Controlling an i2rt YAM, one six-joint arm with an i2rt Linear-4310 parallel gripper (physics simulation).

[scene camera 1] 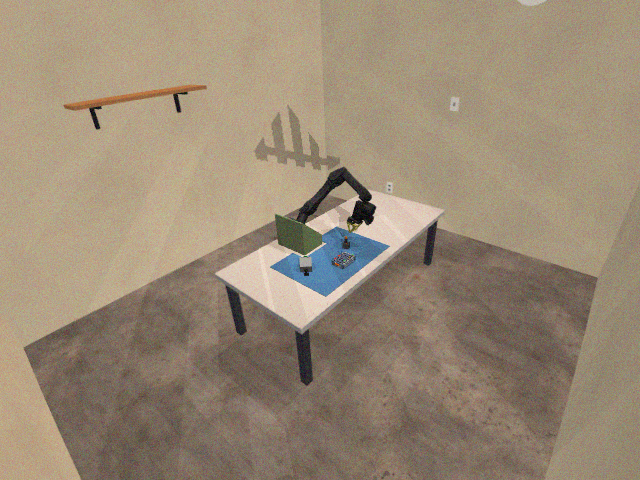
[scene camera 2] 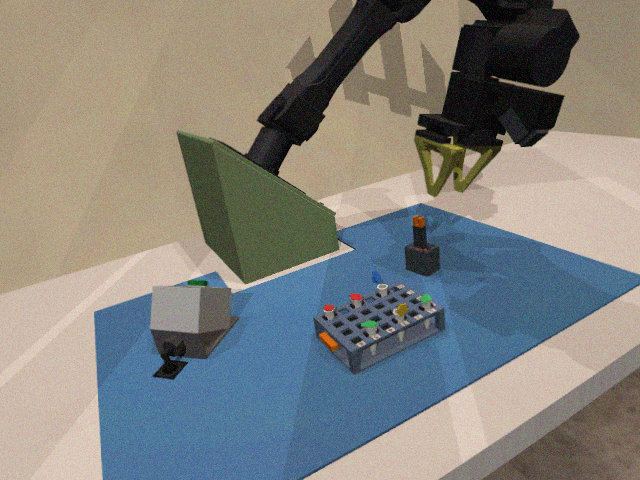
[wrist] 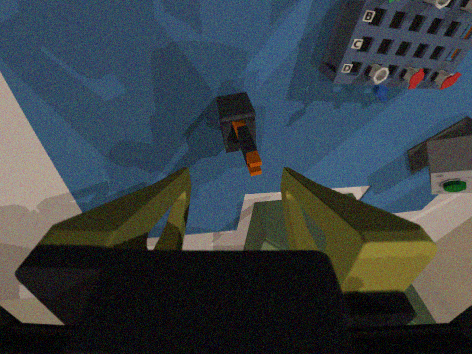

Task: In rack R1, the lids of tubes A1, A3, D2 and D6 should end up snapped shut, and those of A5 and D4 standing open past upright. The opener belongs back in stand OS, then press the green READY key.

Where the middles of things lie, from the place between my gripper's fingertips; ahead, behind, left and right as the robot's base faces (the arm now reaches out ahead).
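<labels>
With the lid opener [wrist: 247, 145] as my reference, my hand is 30 mm past it, 20 mm to the left of it and 70 mm above it. The dark holder block [wrist: 234, 107] is 30 mm behind my hand, 20 mm to the right of it and 100 mm below it. Then there is the grey box with green button [scene camera 2: 190, 321], which I find 130 mm behind my hand, 340 mm to the right of it and 80 mm below it. Measured to their middles, the grey box with green button is the farthest from my hand of the things named here.
</labels>
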